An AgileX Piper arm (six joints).
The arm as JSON. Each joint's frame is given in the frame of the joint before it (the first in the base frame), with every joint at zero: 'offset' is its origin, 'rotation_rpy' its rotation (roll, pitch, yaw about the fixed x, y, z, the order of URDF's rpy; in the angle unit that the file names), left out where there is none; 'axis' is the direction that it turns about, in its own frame. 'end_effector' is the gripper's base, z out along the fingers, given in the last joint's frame.
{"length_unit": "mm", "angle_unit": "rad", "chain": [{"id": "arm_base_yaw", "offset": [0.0, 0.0, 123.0], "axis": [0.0, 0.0, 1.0]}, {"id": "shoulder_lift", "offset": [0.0, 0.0, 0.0], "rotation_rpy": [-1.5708, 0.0, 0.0], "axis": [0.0, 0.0, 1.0]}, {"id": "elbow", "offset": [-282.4, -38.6, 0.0], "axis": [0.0, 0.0, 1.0]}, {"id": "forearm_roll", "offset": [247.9, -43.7, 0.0], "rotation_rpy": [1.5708, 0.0, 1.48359], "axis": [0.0, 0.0, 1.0]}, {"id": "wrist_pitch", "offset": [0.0, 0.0, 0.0], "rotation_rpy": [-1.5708, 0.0, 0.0], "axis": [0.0, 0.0, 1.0]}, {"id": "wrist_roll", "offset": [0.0, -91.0, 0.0], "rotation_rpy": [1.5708, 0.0, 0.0], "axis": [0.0, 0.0, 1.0]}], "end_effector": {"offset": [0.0, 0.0, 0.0]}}
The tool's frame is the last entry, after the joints.
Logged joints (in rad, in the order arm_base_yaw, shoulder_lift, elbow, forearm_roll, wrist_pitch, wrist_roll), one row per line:
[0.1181, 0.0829, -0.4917, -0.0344, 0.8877, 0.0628]
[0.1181, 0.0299, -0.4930, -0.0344, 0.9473, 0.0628]
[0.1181, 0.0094, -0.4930, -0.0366, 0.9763, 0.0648]
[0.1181, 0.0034, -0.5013, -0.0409, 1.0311, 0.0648]
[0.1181, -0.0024, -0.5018, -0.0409, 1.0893, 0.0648]
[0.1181, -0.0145, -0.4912, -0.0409, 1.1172, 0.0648]
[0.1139, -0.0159, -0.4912, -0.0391, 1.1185, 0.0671]
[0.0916, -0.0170, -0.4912, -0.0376, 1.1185, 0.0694]
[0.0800, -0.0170, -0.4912, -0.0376, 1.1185, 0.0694]
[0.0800, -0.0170, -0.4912, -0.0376, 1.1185, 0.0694]
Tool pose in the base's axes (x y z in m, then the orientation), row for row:
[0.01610, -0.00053, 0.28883, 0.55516, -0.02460, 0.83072, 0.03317]
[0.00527, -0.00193, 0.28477, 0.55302, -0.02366, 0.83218, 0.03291]
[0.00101, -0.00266, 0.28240, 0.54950, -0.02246, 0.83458, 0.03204]
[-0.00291, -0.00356, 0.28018, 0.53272, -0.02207, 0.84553, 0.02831]
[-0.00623, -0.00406, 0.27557, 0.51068, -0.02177, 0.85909, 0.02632]
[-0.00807, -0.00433, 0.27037, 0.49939, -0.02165, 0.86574, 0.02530]
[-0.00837, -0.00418, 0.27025, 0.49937, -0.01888, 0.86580, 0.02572]
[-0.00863, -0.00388, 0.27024, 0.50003, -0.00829, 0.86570, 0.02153]
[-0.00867, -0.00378, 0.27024, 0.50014, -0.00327, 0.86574, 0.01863]
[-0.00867, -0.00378, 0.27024, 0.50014, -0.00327, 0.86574, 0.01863]
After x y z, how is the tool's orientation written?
As a quaternion, w x y z.
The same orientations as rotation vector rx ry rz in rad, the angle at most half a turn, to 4 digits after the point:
[-0.0581, 1.9621, 0.0783]
[-0.0559, 1.9673, 0.0778]
[-0.0532, 1.9759, 0.0759]
[-0.0526, 2.0162, 0.0675]
[-0.0524, 2.0680, 0.0634]
[-0.0524, 2.0943, 0.0612]
[-0.0457, 2.0944, 0.0622]
[-0.0200, 2.0936, 0.0521]
[-0.0079, 2.0936, 0.0451]
[-0.0079, 2.0936, 0.0451]

